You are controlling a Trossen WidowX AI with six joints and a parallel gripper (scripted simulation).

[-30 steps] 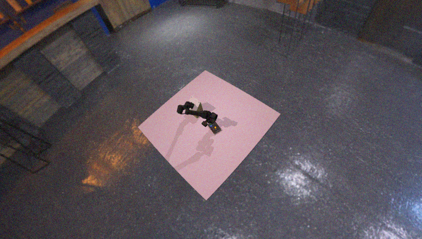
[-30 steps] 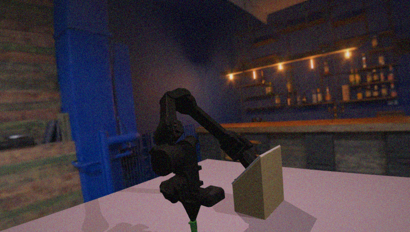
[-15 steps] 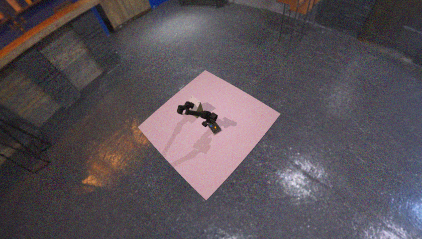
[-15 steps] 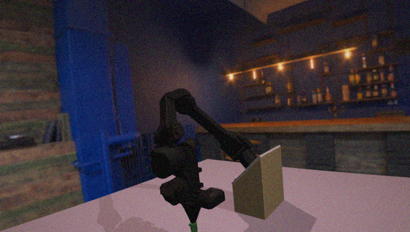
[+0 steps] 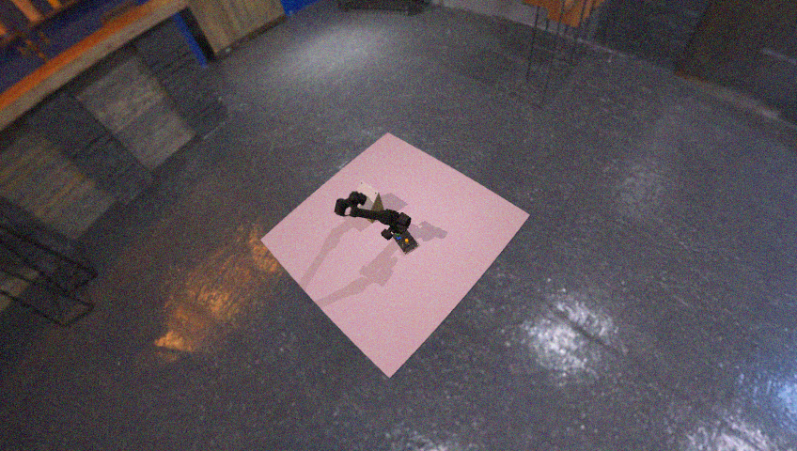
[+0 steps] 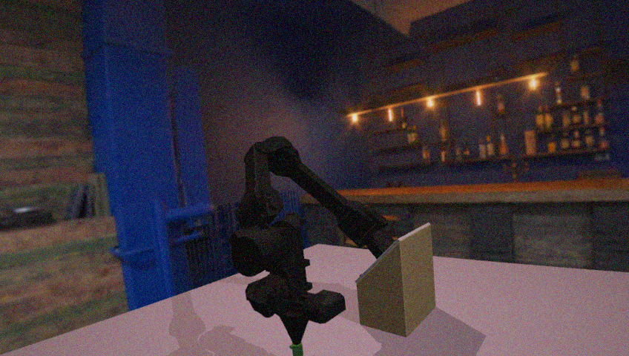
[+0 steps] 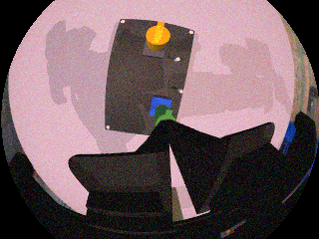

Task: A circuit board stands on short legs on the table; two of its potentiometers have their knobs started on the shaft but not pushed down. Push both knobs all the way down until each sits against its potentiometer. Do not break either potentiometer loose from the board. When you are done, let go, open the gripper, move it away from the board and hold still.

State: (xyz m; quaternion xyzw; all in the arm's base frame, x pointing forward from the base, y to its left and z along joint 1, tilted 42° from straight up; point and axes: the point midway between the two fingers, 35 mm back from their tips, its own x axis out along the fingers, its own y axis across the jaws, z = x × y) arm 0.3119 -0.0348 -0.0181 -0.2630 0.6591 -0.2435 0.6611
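My gripper tip is 8 cm short of the orange knob and 1 cm above it.
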